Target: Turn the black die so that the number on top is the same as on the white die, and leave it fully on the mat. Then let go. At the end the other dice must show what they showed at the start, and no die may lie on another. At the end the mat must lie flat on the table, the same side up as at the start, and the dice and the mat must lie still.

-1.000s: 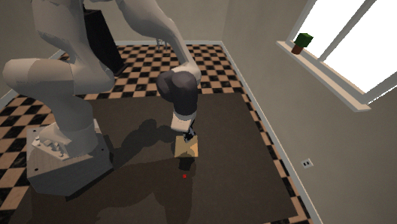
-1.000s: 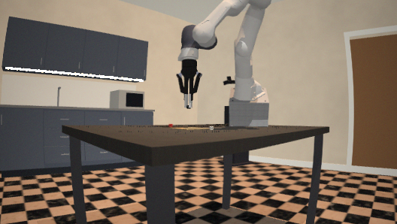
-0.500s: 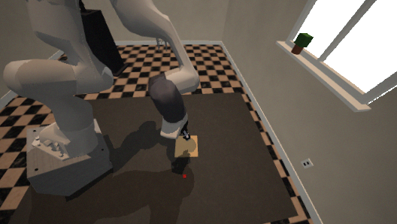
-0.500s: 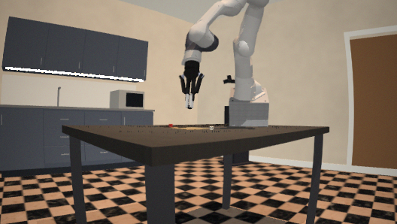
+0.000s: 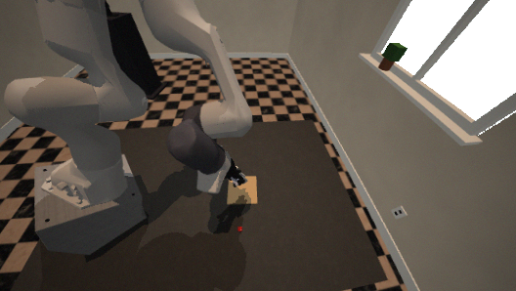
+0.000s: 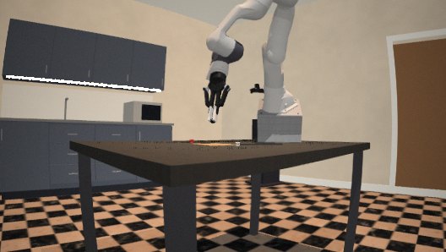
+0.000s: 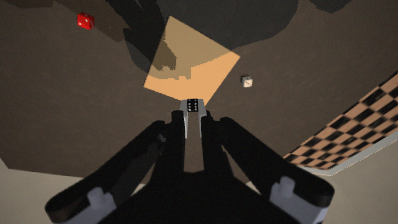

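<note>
The black die lies 3 cm below my hand. The rest, counted from my hand: tan mat (13 cm below); white die (12 cm below, 11 cm to the left, 6 cm behind); red die (17 cm to the right, 12 cm below, 3 cm ahead).
</note>
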